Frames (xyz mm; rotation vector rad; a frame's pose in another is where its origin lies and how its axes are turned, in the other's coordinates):
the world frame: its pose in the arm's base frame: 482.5 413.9 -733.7 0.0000 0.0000 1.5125
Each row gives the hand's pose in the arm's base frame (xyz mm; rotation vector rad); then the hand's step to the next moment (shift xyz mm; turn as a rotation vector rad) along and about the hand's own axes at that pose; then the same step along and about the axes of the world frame.
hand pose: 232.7 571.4 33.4 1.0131 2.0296 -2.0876
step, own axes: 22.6 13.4 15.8 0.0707 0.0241 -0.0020
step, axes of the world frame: -8.3 17.3 -23.9 0.0238 0.0446 -0.0550
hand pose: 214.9 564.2 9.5 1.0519 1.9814 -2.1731
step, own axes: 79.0 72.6 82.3 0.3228 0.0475 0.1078
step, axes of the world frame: -58.4 63.4 -104.2 0.0125 0.2791 -0.2001
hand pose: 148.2 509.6 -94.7 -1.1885 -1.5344 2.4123
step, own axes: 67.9 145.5 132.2 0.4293 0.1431 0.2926
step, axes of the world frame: -149.8 71.1 -125.6 -0.1401 0.4271 -0.2972
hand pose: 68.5 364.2 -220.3 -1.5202 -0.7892 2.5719
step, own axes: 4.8 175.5 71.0 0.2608 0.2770 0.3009
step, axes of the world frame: -180.5 14.5 -55.5 -0.3026 0.3097 -0.2186
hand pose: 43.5 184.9 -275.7 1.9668 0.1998 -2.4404
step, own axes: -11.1 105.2 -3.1 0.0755 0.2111 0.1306
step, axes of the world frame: -103.9 -20.0 -0.2 -0.2234 0.1136 -0.0671
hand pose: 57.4 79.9 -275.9 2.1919 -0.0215 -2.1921
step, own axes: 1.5 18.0 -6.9 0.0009 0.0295 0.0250
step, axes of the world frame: -17.5 -8.3 -0.8 -0.0314 0.0226 0.0003
